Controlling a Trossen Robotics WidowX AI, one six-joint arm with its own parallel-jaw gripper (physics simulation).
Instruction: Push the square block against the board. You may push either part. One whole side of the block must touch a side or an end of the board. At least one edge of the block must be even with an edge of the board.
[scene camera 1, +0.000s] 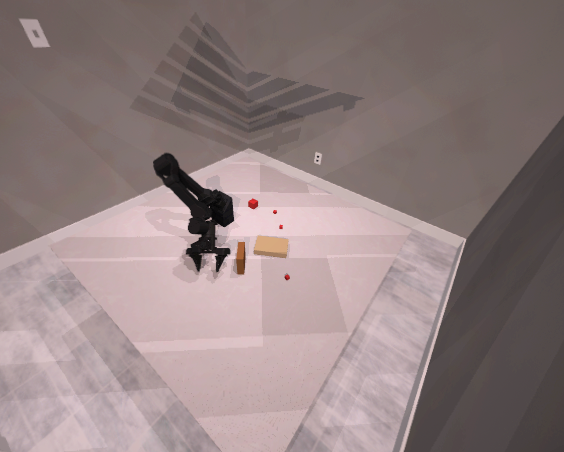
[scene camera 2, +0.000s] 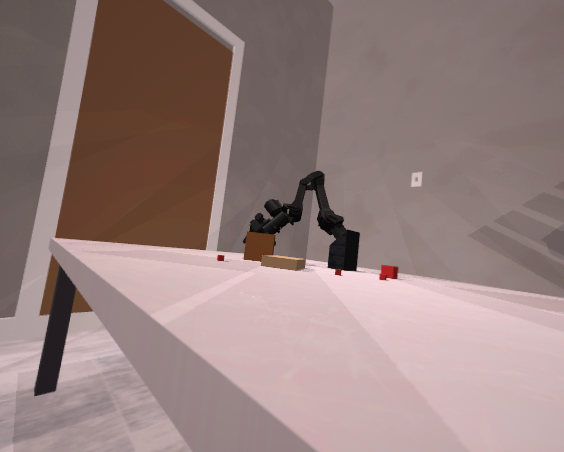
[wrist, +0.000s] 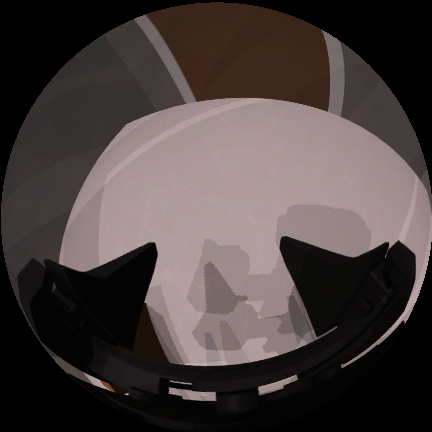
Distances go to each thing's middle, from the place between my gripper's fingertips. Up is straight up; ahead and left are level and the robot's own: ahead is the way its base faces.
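Labels:
The brown square block (scene camera 2: 257, 244) is 14 cm to the left of my hand, and it's 5 cm ahead of it too.

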